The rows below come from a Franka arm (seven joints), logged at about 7 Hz.
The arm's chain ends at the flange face. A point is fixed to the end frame.
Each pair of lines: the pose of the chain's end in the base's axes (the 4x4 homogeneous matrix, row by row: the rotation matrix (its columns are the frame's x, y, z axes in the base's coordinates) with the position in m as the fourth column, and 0 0 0 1 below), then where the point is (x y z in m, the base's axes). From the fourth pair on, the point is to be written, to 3 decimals.
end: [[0.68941 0.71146 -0.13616 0.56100], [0.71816 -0.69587 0.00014 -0.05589], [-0.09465 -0.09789 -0.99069 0.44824], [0 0 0 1]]
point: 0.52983 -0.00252 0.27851
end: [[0.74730 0.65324 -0.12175 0.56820], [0.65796 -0.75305 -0.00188 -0.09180], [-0.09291 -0.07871 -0.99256 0.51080], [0 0 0 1]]
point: 0.54390 -0.03832 0.33999
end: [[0.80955 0.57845 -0.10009 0.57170], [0.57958 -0.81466 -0.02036 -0.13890], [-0.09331 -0.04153 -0.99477 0.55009], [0 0 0 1]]
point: 0.55638 -0.08856 0.37730
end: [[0.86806 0.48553 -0.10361 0.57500], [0.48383 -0.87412 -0.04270 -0.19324], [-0.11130 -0.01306 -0.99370 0.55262], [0 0 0 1]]
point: 0.565 -0.147 0.378
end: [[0.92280 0.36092 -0.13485 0.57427], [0.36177 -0.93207 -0.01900 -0.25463], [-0.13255 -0.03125 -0.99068 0.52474], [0 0 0 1]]
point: 0.566 -0.206 0.351
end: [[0.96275 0.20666 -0.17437 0.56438], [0.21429 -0.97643 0.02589 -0.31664], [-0.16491 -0.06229 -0.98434 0.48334], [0 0 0 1]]
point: 0.557 -0.263 0.311
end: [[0.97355 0.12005 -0.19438 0.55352], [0.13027 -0.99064 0.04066 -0.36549], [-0.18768 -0.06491 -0.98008 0.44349], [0 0 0 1]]
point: 0.547 -0.312 0.271
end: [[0.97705 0.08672 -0.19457 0.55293], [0.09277 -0.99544 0.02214 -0.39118], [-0.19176 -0.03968 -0.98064 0.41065], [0 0 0 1]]
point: 0.548 -0.342 0.237
